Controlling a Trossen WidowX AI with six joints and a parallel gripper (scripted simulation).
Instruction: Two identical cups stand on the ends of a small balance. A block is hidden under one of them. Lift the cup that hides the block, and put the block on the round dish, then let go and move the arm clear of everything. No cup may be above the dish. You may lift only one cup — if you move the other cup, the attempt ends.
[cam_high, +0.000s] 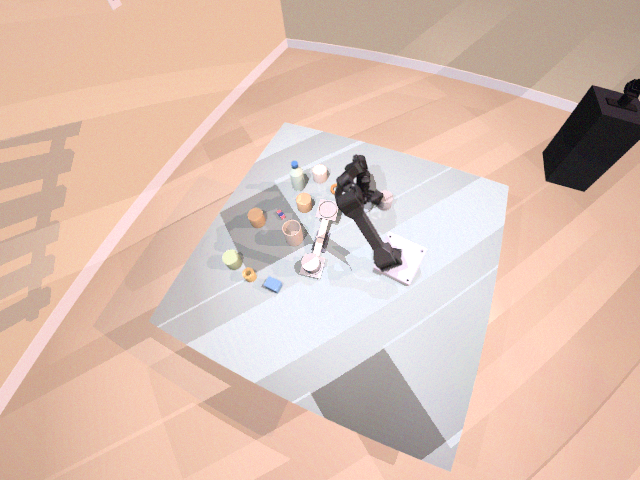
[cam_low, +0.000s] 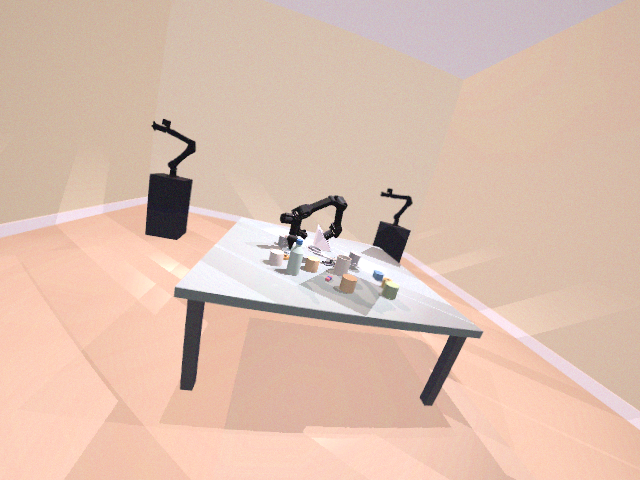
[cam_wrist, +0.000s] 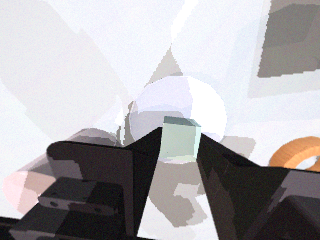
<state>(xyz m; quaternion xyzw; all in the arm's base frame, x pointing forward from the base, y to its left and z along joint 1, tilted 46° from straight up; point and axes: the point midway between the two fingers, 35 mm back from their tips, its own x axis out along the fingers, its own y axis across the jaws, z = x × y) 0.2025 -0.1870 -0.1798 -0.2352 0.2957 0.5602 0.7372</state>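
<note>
Now: gripper tip 1 cm below the pale green block. Round my gripper tip: orange ring 14 cm ahead, 5 cm to the right, 1 cm below; pale round dish 1 cm below; balance 12 cm ahead, 24 cm to the left, 2 cm above.
</note>
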